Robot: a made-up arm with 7 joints. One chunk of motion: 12 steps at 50 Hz.
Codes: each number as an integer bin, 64 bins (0 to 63) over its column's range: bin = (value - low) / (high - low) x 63, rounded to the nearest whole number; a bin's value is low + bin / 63 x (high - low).
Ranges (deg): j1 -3..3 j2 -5..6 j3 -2..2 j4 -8..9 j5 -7..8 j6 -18..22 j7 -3..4
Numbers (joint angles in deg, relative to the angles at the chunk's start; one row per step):
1: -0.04 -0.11 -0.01 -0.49 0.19 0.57 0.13
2: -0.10 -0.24 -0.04 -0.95 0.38 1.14 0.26
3: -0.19 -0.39 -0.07 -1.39 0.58 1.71 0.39
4: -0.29 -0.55 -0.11 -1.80 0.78 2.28 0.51
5: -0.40 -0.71 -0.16 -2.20 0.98 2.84 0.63
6: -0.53 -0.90 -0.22 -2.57 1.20 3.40 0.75
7: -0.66 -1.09 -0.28 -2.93 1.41 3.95 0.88
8: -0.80 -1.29 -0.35 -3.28 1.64 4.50 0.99
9: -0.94 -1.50 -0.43 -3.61 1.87 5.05 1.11
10: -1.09 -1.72 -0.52 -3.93 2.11 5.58 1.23
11: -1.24 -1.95 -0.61 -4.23 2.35 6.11 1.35
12: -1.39 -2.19 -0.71 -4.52 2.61 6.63 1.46
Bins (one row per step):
1: 31 28 31 28 30 29 28
2: 30 27 31 26 31 30 29
3: 30 26 30 24 32 31 31
4: 28 25 30 23 33 32 32
5: 27 25 29 21 34 33 33
6: 26 23 28 20 34 34 34
7: 25 22 27 19 35 35 35
8: 23 21 26 17 36 35 36
9: 22 20 25 16 37 36 37
10: 20 19 23 15 38 37 38
11: 18 17 22 14 39 38 39
12: 17 16 20 13 40 39 40

